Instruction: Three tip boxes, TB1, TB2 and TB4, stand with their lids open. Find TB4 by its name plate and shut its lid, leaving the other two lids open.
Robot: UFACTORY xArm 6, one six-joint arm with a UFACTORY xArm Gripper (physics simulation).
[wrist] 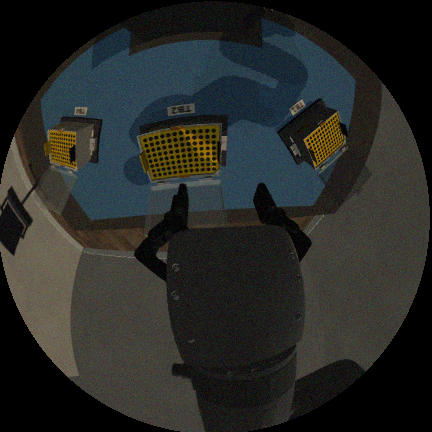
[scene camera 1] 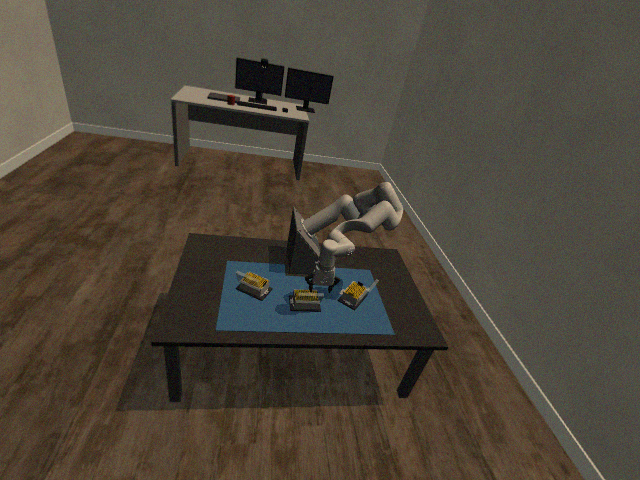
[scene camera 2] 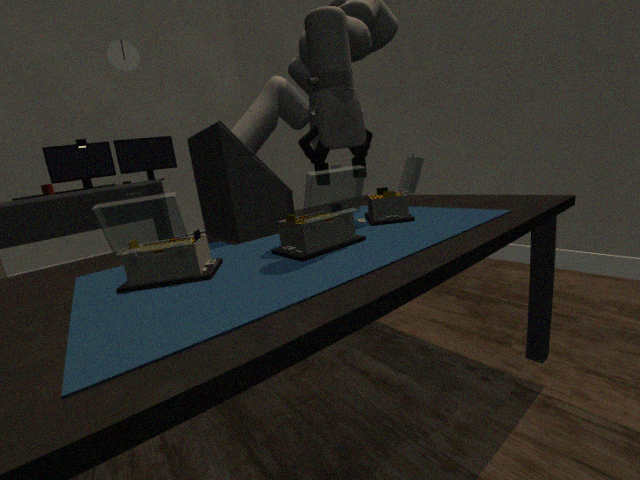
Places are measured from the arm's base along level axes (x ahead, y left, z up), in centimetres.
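Where they show: gripper, fingertip midpoint: (wrist: 222,190) (scene camera 1: 319,290) (scene camera 2: 342,181); arm's base at its link origin: (scene camera 1: 306,229) (scene camera 2: 230,159).
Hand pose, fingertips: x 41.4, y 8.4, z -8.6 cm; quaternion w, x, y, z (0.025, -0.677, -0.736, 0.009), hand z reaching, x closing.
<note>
Things, the pixels of their top centre, and the offset from my fingertips. "spot": a spot on its surface instead. Level surfaces: height alone.
- TB4 at a spot on its surface: (scene camera 2: 162,266) spot: dx -5.0, dy -33.7, dz -8.9 cm
- TB2 at a spot on its surface: (scene camera 2: 330,230) spot: dx +1.9, dy -5.3, dz -8.3 cm
- right box at its top centre: (wrist: 332,143) (scene camera 2: 385,189) (scene camera 1: 356,287) dx -10.9, dy +20.7, dz -4.5 cm
- blue mat at its surface level: dz -12.0 cm
- dark table at its surface level: dz -12.3 cm
TB4 (scene camera 1: 254,289) (scene camera 2: 162,266) (wrist: 62,147) is the box at the left in each view, its small name plate (wrist: 80,110) at the left of the wrist view. Its clear lid (scene camera 2: 142,219) (wrist: 58,189) stands open. TB2 (scene camera 1: 307,304) (scene camera 2: 330,230) (wrist: 182,152) is the middle box, its lid (scene camera 2: 336,193) open. The right box (scene camera 1: 356,295) (scene camera 2: 388,209) (wrist: 325,140) has a plate (wrist: 297,107) that reads like TB1; its lid (scene camera 1: 373,285) (scene camera 2: 412,174) is open. My gripper (scene camera 1: 321,290) (scene camera 2: 340,177) (wrist: 222,190) is open and empty, above and near TB2's raised lid.
The boxes sit on a blue mat (scene camera 1: 248,320) (scene camera 2: 155,320) on the dark table (scene camera 1: 186,315). A tall dark wedge-shaped block (scene camera 1: 295,253) (scene camera 2: 227,196) stands at the mat's back edge. A desk (scene camera 1: 201,98) with monitors stands far behind the table.
</note>
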